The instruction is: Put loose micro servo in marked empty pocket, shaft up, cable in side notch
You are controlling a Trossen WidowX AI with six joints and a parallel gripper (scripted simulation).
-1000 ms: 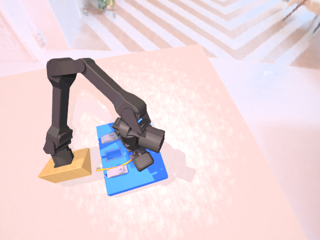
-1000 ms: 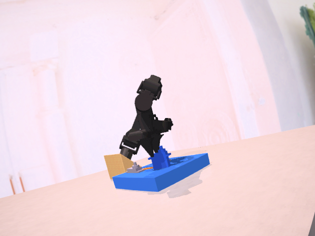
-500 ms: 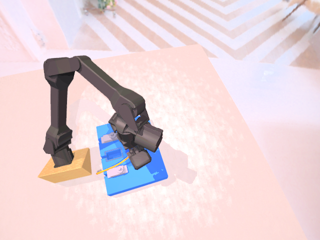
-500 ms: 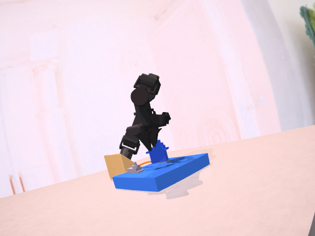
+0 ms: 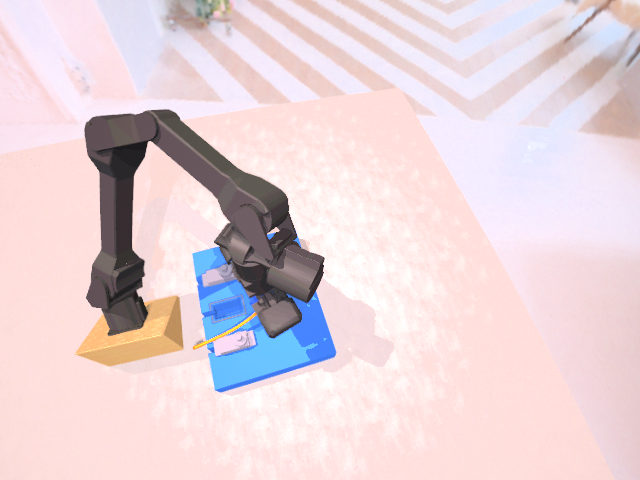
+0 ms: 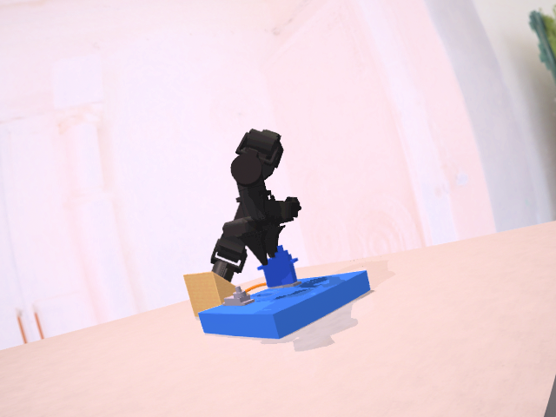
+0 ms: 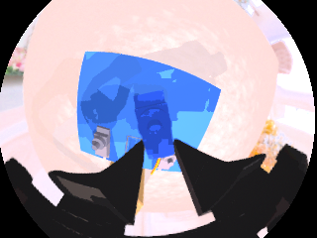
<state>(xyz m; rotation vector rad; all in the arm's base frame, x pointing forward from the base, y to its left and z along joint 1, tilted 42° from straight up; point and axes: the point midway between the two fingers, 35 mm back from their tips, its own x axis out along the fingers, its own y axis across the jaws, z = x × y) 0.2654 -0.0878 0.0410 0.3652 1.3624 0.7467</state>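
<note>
My gripper tip is now 10 cm above the blue deck, 3 cm to the right of it and 3 cm short of it.
</note>
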